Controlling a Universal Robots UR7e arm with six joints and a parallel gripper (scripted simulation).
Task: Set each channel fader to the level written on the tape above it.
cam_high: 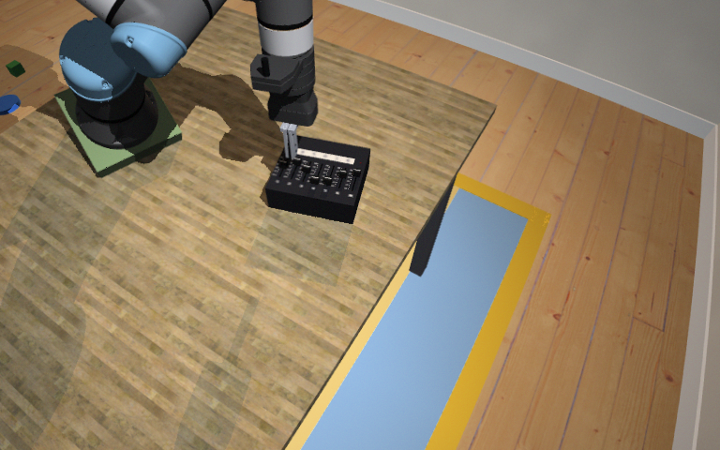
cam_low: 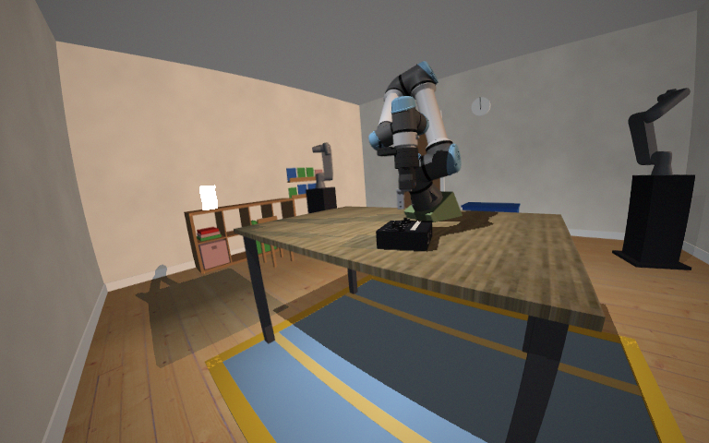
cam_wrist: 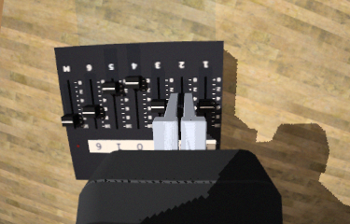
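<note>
The channel 5 fader cap lies 70 mm ahead of my hand and 50 mm below it. Round my hand: channel 6 fader cap (90 mm ahead, 50 mm below, 20 mm to the left); then master fader cap (110 mm ahead, 50 mm below, 30 mm to the left).
</note>
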